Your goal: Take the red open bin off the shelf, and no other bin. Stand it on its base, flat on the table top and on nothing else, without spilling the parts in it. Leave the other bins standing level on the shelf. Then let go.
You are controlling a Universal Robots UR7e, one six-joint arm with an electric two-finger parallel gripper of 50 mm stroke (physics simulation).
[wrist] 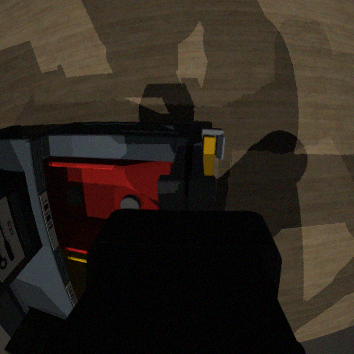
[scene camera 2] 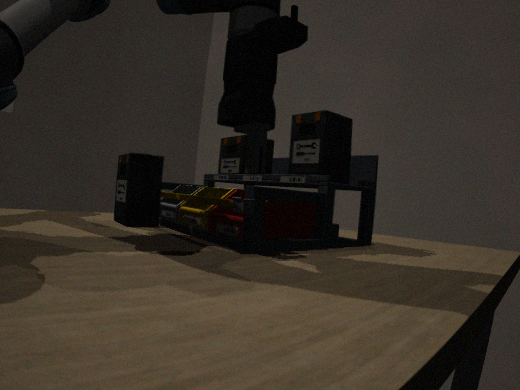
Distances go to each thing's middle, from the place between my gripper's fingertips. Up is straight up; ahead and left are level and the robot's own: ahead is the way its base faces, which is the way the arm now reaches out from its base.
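I can see the olive box [scene camera 2: 242, 146], and it sits 30 cm to the left of my hand, 17 cm ahead of it and 5 cm above it.
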